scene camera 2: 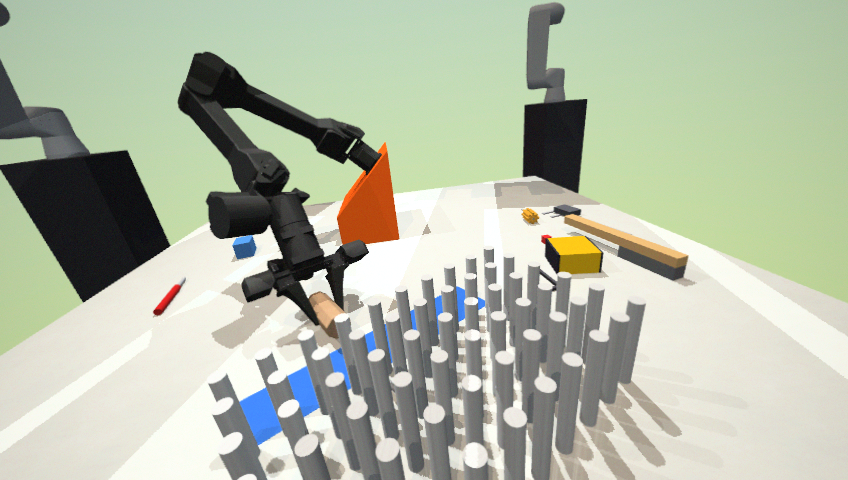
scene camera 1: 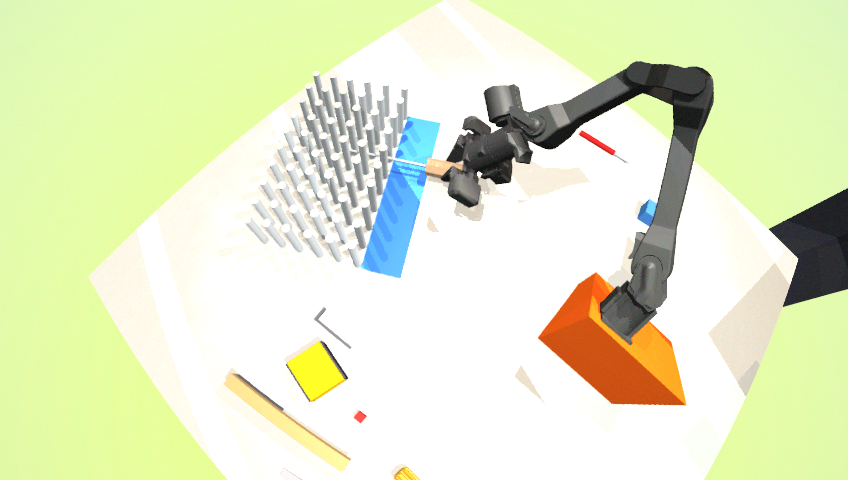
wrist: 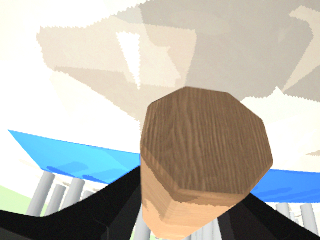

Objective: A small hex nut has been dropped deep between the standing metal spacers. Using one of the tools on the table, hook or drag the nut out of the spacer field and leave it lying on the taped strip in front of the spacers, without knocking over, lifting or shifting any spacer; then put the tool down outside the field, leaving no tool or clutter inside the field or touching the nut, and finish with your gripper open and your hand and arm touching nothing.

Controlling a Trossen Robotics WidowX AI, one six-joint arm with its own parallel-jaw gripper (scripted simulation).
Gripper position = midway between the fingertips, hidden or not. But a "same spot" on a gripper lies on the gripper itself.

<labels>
my gripper: scene camera 2; scene camera 1; wrist 181, 178
yellow block: scene camera 2; scene camera 1; not seen in the wrist view (out of frame)
wooden bar: scene camera 2 671, 264; scene camera 1 236, 383; not seen in the wrist view (out of frame)
same spot on yellow block: [scene camera 1: 316, 371] = [scene camera 2: 571, 244]
same spot on my gripper: [scene camera 2: 285, 284] = [scene camera 1: 463, 138]
</labels>
